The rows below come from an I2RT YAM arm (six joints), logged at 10 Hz.
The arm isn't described. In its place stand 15 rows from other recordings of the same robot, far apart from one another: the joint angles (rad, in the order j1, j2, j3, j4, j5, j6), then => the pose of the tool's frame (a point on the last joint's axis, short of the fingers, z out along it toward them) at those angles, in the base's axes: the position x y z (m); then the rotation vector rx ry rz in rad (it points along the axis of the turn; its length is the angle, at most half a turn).
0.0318 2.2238 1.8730 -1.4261 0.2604 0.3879 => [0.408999 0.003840 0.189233 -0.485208 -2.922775 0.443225]
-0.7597 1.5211 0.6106 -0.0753 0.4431 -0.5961 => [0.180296 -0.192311 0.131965 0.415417 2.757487 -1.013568]
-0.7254 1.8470 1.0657 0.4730 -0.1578 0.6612 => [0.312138 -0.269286 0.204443 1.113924 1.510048 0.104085]
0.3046 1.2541 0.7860 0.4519 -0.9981 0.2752 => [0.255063 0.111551 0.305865 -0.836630 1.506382 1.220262]
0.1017 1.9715 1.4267 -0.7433 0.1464 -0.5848 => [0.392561 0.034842 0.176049 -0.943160 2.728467 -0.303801]
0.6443 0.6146 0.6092 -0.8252 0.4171 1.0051 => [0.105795 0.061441 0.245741 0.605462 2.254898 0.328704]
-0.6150 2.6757 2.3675 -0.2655 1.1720 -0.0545 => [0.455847 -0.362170 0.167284 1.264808 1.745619 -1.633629]
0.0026 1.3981 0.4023 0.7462 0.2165 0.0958 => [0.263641 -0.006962 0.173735 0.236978 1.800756 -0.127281]
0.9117 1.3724 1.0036 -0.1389 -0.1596 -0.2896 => [0.187516 0.251302 0.286903 -1.277476 1.688703 0.541672]
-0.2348 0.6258 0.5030 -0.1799 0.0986 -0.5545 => [0.155752 -0.040861 0.265056 -0.236853 1.906760 -0.630332]
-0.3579 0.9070 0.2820 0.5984 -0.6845 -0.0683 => [0.188357 -0.046415 0.224051 -0.299955 1.567053 0.214458]
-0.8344 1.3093 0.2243 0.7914 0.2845 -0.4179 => [0.142194 -0.171738 0.148584 0.621577 1.912934 -1.102255]
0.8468 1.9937 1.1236 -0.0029 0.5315 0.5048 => [0.278100 0.287296 0.125434 -0.165622 2.286604 0.034654]
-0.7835 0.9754 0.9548 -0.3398 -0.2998 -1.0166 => [0.162708 -0.147251 0.348924 -0.443280 1.976205 -0.902519]
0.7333 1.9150 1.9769 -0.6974 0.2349 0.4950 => [0.330461 0.286554 0.372581 -0.132284 2.215693 0.431150]
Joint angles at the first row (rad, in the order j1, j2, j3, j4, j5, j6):
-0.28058, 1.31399, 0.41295, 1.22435, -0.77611, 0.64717
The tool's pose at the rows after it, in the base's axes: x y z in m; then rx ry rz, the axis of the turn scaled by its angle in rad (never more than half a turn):
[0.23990 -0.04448 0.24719 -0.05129 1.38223 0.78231]
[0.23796 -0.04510 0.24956 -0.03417 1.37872 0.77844]
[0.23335 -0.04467 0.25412 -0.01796 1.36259 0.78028]
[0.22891 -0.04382 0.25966 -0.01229 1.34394 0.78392]
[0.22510 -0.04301 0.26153 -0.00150 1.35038 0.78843]
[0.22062 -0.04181 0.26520 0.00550 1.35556 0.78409]
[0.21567 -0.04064 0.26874 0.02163 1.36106 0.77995]
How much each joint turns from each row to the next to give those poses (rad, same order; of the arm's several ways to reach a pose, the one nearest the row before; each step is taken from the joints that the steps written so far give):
-0.00341, -0.02671, -0.00877, -0.02063, 0.01642, 0.00534
-0.00345, -0.01831, -0.00077, -0.01639, 0.01181, 0.00763
-0.00230, -0.03243, -0.00611, -0.00837, 0.01334, 0.02023
-0.00113, -0.03240, -0.00265, -0.00687, 0.00727, 0.01830
-0.00117, -0.03206, -0.00498, -0.03548, 0.00187, 0.00496
0.00001, -0.04270, -0.00113, -0.05072, 0.00536, -0.00457
0.00002, -0.04618, -0.00152, -0.05612, 0.01146, -0.00077

